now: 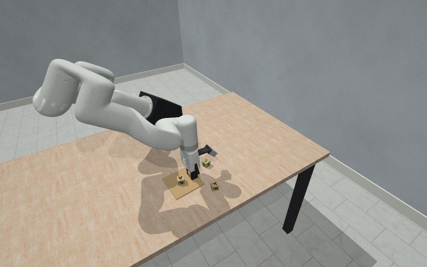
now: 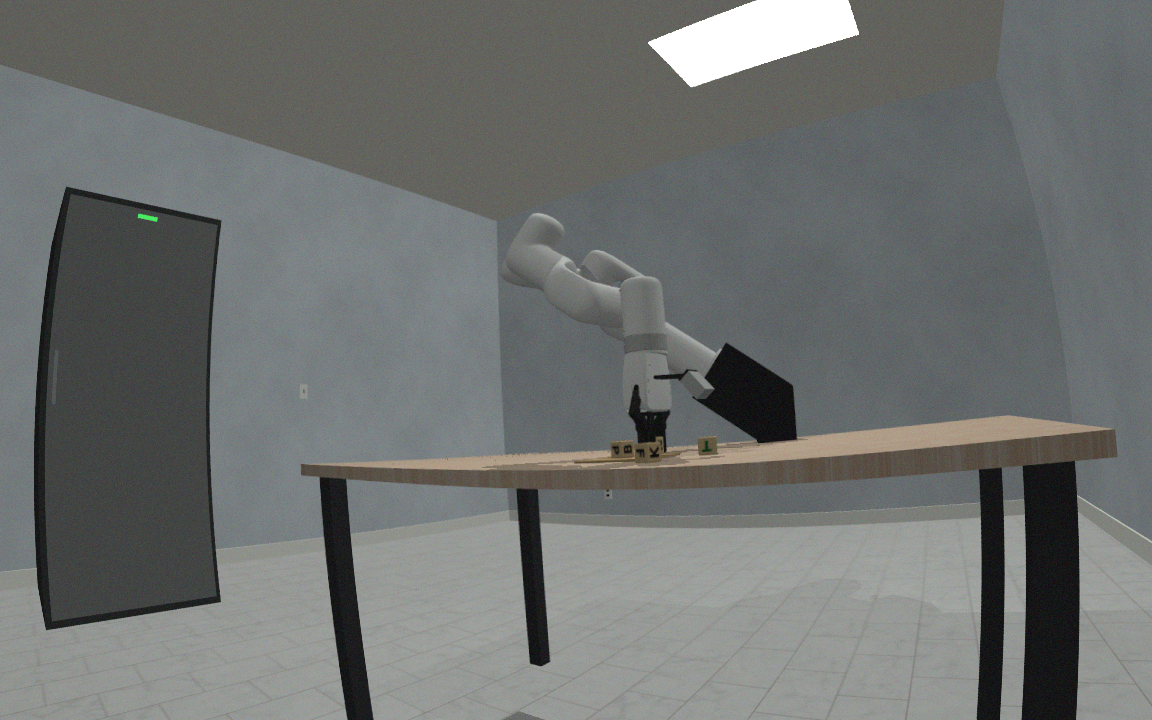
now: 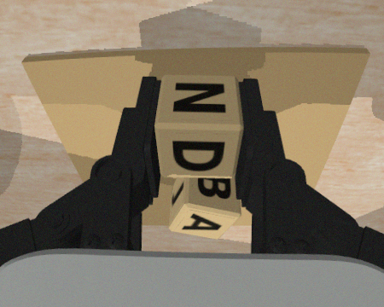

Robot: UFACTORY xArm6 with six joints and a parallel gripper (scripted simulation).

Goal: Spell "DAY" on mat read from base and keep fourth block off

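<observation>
The D block is 10 mm below my hand. Round my hand: mat: 50 mm to the right, 30 mm below.
</observation>
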